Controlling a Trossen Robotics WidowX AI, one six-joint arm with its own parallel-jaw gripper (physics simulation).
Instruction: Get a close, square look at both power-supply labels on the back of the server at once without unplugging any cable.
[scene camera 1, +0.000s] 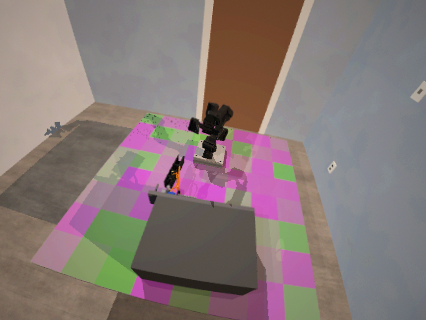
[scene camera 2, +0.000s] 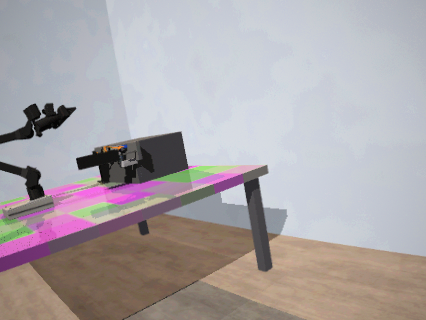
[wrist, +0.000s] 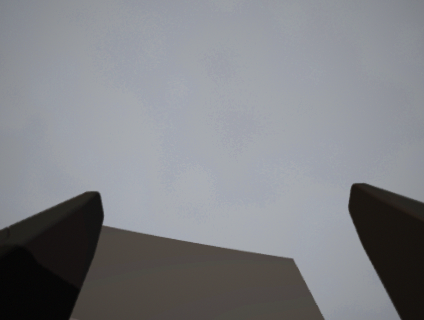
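Where they show: gripper, fingertip midpoint: (scene camera 1: 207, 136) (scene camera 2: 72, 111) (wrist: 227, 201); arm's base at its link origin: (scene camera 1: 207, 155) (scene camera 2: 37, 198).
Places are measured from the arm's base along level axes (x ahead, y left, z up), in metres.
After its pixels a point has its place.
The server (scene camera 1: 200, 240) {x 0.633, y 0.085, z 0.158 m} (scene camera 2: 167, 155) {x 0.664, y -0.134, z 0.051 m} is a dark grey box on the table. In the wrist view, part of the server's top (wrist: 200, 280) {x 0.622, y 0.037, z 0.158 m} shows low in the frame, with wall above it. The server's back faces the arm; its power-supply labels do not show in the wrist view and cannot be made out in the scene views. Orange cables (scene camera 1: 178, 178) {x 0.337, y -0.097, z 0.118 m} (scene camera 2: 114, 148) {x 0.404, y -0.081, z 0.145 m} run at one side of the back, beside a black hinged arm (scene camera 1: 172, 172) {x 0.327, y -0.132, z 0.142 m} (scene camera 2: 95, 160) {x 0.270, y -0.149, z 0.115 m} that sticks out. My gripper (scene camera 1: 208, 130) {x 0.267, y 0.017, z 0.368 m} (scene camera 2: 73, 109) {x 0.267, y 0.017, z 0.368 m} (wrist: 227, 201) {x 0.267, y 0.017, z 0.368 m} is open and empty, raised above table height, behind the server and apart from it.
The arm's pale base plate (scene camera 1: 202, 161) {x 0.050, y -0.024, z -0.019 m} (scene camera 2: 40, 205) {x -0.009, y -0.090, z -0.024 m} stands on the checkered magenta and green table (scene camera 1: 295, 235) {x 0.424, y 0.589, z -0.048 m} (scene camera 2: 200, 190) {x 0.469, y -0.641, z -0.055 m}, behind the server. A brown door (scene camera 1: 250, 60) is beyond the arm. Blue-grey walls (scene camera 1: 135, 55) (scene camera 2: 300, 100) (wrist: 225, 100) surround the table.
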